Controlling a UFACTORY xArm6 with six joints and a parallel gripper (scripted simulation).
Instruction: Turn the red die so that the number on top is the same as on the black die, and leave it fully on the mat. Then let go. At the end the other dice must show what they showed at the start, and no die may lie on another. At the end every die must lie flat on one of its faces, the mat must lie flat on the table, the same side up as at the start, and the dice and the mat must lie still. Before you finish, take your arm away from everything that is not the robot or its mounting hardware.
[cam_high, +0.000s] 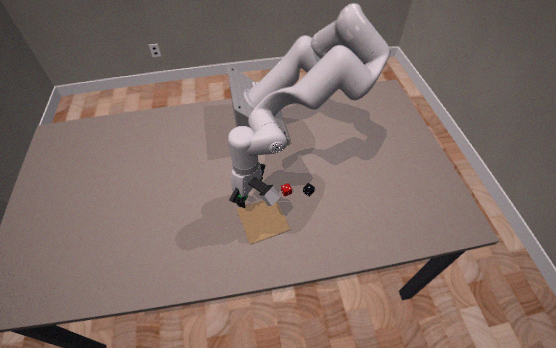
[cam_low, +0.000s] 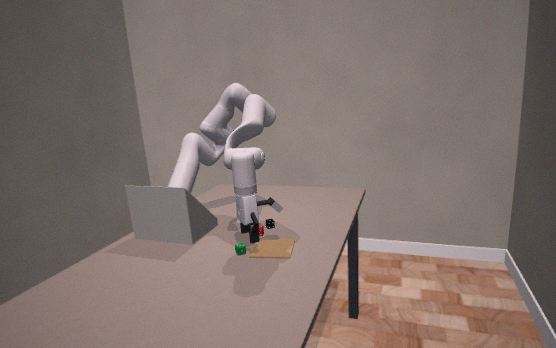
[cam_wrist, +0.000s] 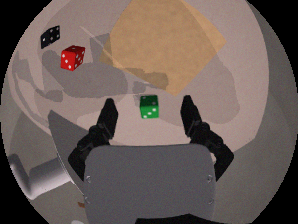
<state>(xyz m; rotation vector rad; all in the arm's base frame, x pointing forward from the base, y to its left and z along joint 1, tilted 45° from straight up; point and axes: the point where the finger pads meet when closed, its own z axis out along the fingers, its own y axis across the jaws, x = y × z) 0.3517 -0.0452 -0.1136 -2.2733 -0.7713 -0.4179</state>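
My hand is 4 cm above the green die, 3 cm past it and 2 cm to the left of it. Round my hand: black die (21 cm to the left, 4 cm below, 1 cm ahead); then tan mat (7 cm ahead, 6 cm below, 2 cm to the left); then red die (13 cm to the left, 4 cm below, 1 cm behind).
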